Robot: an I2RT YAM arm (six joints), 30 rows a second.
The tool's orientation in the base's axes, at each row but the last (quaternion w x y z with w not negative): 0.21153 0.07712 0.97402 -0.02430; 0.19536 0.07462 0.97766 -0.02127; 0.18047 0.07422 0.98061 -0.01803; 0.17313 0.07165 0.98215 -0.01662; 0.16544 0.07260 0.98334 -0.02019; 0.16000 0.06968 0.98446 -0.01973; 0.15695 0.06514 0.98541 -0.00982
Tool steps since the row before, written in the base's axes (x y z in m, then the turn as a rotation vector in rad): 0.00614 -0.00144 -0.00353 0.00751 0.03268 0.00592; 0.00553 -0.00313 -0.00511 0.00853 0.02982 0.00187; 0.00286 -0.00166 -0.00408 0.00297 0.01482 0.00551; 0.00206 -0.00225 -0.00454 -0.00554 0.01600 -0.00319; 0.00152 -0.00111 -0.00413 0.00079 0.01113 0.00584; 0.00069 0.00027 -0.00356 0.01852 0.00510 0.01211; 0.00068 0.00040 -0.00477 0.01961 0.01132 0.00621
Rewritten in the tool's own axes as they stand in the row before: -0.00425 -0.00038 0.00583 -0.00464 0.03337 -0.00493; -0.00351 -0.00218 0.00703 -0.00440 0.03075 -0.00060; -0.00142 -0.00117 0.00492 -0.00265 0.01505 -0.00503; -0.00066 -0.00189 0.00509 0.00840 0.01504 0.00021; -0.00022 -0.00081 0.00446 -0.00114 0.01103 -0.00597; 0.00052 0.00043 0.00357 -0.02057 0.00750 -0.00601; 0.00089 0.00048 0.00473 -0.01899 0.01381 -0.00031
